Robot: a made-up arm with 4 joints.
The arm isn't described. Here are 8 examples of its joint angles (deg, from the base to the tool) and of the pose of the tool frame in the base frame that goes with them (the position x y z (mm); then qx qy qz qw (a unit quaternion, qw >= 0)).
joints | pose
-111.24 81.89 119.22 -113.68 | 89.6 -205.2 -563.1 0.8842 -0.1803 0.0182 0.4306
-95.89 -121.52 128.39 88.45 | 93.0 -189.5 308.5 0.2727 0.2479 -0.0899 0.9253
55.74 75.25 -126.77 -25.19 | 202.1 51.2 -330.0 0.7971 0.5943 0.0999 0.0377
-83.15 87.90 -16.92 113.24 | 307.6 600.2 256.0 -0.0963 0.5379 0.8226 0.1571
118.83 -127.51 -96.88 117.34 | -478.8 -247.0 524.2 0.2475 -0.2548 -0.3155 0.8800
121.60 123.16 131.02 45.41 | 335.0 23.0 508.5 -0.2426 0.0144 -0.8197 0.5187
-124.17 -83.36 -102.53 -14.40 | 135.3 -474.2 -544.1 0.5704 -0.7176 0.3475 0.1976
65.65 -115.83 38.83 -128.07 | 11.1 -594.3 383.1 0.3003 0.7115 -0.4933 0.4002
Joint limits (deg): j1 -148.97..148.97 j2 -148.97..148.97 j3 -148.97..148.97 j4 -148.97..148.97
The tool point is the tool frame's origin. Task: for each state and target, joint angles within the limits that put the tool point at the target. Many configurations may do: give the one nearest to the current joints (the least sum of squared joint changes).
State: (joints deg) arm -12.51 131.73 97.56 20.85
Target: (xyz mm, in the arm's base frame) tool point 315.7 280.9 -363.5
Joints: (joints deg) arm -45.92 117.04 112.78 20.98
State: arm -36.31 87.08 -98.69 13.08
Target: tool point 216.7 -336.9 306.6
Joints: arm -50.60 80.24 -113.18 10.40
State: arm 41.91 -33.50 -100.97 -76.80
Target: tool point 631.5 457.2 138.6
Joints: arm 18.50 -24.97 -91.32 -82.02
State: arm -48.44 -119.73 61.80 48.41
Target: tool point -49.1 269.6 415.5
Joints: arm -66.29 -90.29 58.07 55.14
